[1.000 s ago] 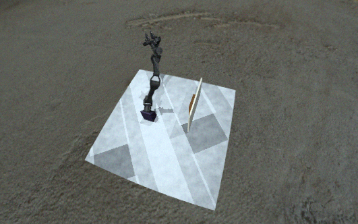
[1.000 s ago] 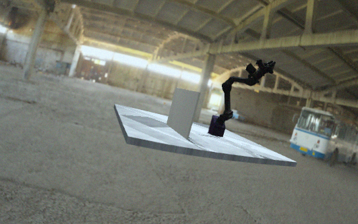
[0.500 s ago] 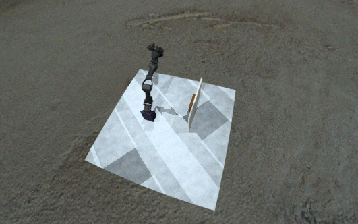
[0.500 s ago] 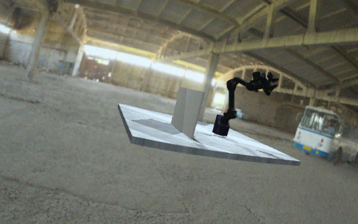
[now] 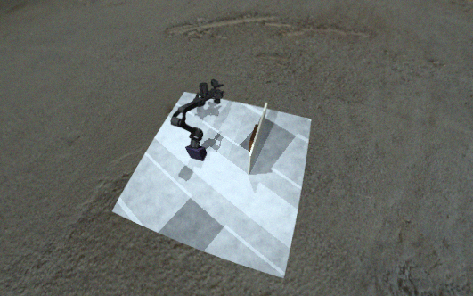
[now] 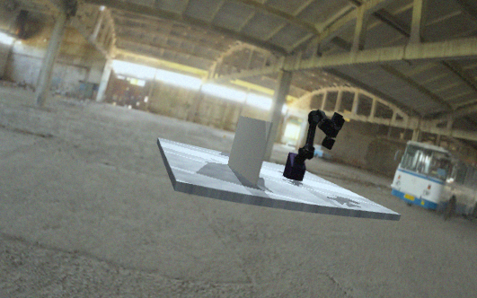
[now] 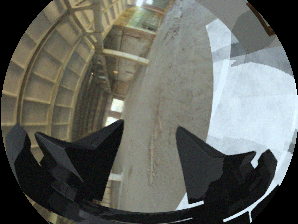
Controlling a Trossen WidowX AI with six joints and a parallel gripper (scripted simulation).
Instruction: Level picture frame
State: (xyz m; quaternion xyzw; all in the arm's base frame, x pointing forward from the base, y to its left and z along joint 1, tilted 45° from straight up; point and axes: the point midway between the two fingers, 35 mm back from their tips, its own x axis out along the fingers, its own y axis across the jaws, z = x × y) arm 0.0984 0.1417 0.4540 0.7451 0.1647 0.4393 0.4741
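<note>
Right now the picture frame is 300 mm ahead of my gripper tip, 310 mm to the right of it and 170 mm below it. Round my gripper tip: wall panel 310 mm ahead, 300 mm to the right, 180 mm below.
</note>
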